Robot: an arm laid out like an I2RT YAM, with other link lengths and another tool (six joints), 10 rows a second.
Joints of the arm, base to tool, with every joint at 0 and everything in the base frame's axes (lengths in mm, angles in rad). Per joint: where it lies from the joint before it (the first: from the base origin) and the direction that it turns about. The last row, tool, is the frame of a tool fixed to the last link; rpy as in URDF.
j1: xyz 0 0 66.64 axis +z
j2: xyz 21 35.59 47.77 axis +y
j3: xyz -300.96 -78.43 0 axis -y
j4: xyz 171.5 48.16 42 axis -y
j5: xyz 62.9 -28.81 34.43 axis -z
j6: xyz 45.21 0 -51.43 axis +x
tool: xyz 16 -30 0 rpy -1.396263 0.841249 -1.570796
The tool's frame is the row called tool.
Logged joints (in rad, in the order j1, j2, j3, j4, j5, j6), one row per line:
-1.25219 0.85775 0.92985 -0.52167 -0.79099 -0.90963
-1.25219 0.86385 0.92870 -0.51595 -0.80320 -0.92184
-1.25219 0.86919 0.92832 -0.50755 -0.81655 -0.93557
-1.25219 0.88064 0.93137 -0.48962 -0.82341 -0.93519
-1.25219 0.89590 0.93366 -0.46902 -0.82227 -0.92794
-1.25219 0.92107 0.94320 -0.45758 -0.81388 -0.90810
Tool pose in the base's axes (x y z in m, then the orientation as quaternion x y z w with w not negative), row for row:
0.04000 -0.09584 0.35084 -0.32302 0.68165 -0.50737 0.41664
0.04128 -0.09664 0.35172 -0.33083 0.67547 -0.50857 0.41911
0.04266 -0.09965 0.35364 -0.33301 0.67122 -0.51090 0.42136
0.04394 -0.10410 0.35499 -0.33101 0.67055 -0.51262 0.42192
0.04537 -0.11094 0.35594 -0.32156 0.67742 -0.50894 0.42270
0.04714 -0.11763 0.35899 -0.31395 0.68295 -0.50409 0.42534
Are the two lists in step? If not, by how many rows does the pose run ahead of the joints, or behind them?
The pose runs 1 row ahead of the joints: the pose in row i belongs to the joints in row i + 1.
